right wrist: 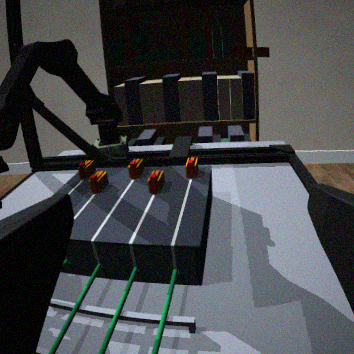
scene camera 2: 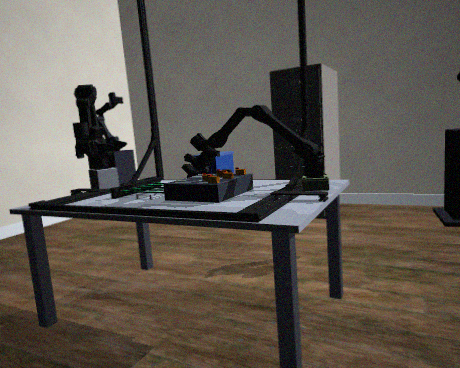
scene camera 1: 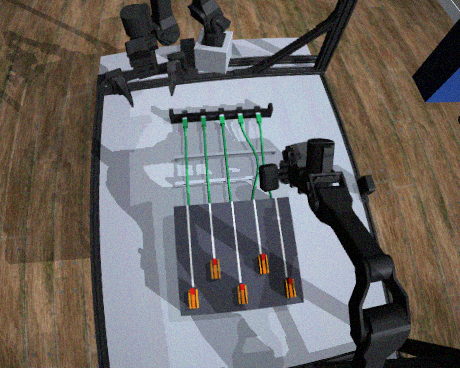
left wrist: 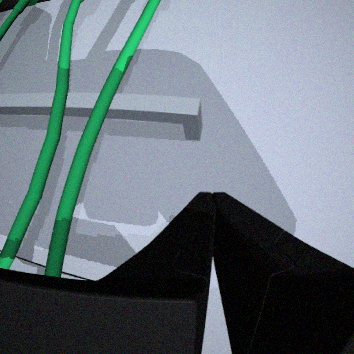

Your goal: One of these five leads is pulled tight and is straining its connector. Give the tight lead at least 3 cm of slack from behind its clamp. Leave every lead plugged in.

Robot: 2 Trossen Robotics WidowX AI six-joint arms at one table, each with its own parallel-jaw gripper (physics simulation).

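Seen in the pictures: left gripper, fingertip midpoint: (scene camera 1: 281, 162) (left wrist: 210, 205); right gripper, fingertip midpoint: (right wrist: 193, 202) (scene camera 2: 120, 144) (scene camera 1: 151, 100); left arm's base, origin of the base link: (right wrist: 109, 141) (scene camera 2: 315, 176); right arm's base, origin of the base link: (scene camera 2: 102, 168) (scene camera 1: 213, 39).
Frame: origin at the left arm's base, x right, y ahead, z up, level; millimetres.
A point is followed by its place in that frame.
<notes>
Five green leads run from plugs in a black connector bar (scene camera 1: 177, 116) @(x -63, y 831, z -9 mm) to a dark grey block (scene camera 1: 295, 250) @(x 69, y 374, z 19 mm) (scene camera 2: 190, 191) @(x -190, y 454, z -8 mm) (right wrist: 192, 265), then as white lines to orange clamps with red parts. In scene camera 1 the three at the left look straight; the fourth lead (scene camera 1: 256, 152) @(x 101, y 654, z -27 mm) bends sideways. The rightmost lead (scene camera 1: 261, 140) @(x 128, y 680, z -21 mm) (left wrist: 87, 140) @(x 111, y 632, z -20 mm) is partly hidden by my left gripper (scene camera 1: 269, 177) (left wrist: 210, 205) @(x 152, y 602, z -23 mm). This gripper is shut and empty, its tips right of that lead in the left wrist view. My right gripper (scene camera 1: 152, 99) @(x -120, y 762, z 181 mm) (right wrist: 193, 202) @(x -120, y 762, z 181 mm) is open and empty, beyond the connector bar.
Two thin low bars cross under the leads, one (scene camera 1: 192, 158) @(x -65, y 703, z -28 mm) nearer the connector bar, one (scene camera 1: 212, 182) @(x -40, y 617, z -28 mm) nearer the block. A black frame (scene camera 1: 95, 225) @(x -366, y 618, z -27 mm) edges the table. An upright post with a brace (scene camera 1: 330, 40) @(x 431, y 864, z 110 mm) stands at the back right in scene camera 1.
</notes>
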